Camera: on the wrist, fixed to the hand. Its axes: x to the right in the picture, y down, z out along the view.
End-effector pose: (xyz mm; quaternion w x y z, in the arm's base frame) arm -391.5 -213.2 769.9 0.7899 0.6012 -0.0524 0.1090
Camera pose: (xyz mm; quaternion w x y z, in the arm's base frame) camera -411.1 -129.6 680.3 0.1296 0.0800 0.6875 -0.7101
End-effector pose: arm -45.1 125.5 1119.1 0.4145 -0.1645 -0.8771 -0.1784
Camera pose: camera 17.6 22.5 1148.5 0.0578 -0.8943 0.1525 0.4166
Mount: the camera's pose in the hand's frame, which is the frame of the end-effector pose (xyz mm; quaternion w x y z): -29.1 -58.3 -105.6 0.0370 0.0230 0.1142 -0.9925
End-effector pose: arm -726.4 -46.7 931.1 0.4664 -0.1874 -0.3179 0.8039
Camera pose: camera -612.1 -15.3 894.4 0.8558 0.2275 -0.1260 -0.4473
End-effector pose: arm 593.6 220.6 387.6 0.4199 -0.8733 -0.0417 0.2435
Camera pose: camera 624.3 174.8 498.7 0.2821 -0.0091 -0.8147 -0.5065
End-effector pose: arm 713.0 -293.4 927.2 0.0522 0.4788 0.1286 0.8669
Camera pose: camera 637.6 -261.8 833.8 0.8366 -0.2077 0.5059 0.0320
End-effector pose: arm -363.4 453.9 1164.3 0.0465 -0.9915 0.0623 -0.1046
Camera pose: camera -407.5 507.0 1267.4 0.0864 0.0855 0.9788 0.1647
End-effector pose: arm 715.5 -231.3 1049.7 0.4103 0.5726 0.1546 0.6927
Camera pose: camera 641.4 -190.1 959.1 0.6719 -0.2019 0.6368 -0.3198
